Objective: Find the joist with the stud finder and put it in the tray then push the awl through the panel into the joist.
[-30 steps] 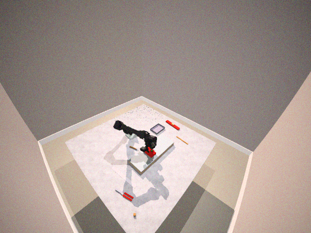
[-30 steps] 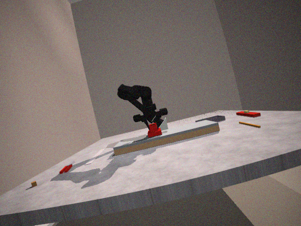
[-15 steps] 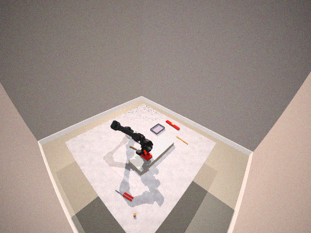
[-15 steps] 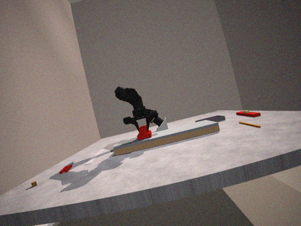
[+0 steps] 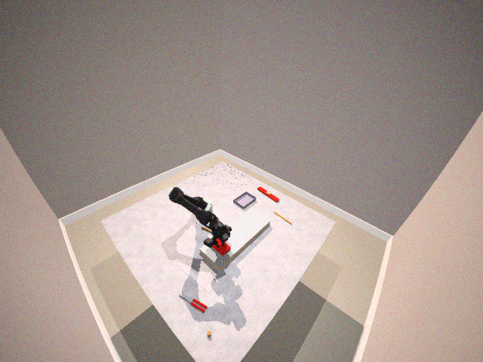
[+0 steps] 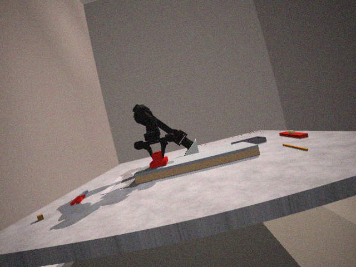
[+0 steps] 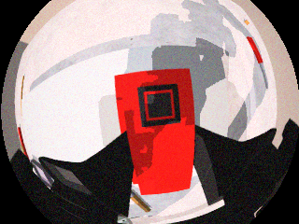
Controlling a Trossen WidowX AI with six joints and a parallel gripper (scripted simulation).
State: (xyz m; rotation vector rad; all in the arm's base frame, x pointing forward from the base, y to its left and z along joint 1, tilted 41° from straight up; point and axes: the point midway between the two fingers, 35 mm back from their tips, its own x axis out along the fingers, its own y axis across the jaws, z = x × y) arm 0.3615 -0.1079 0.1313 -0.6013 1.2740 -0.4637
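Right now the grey tray is 49 cm to the left of my gripper tip, 21 cm behind it and 5 cm below it. Also, from my gripper tip: red stud finder (2 cm above, 1 cm ahead); then awl (17 cm behind, 6 cm to the left, 6 cm below); then square indicator (3 cm above, 2 cm ahead).
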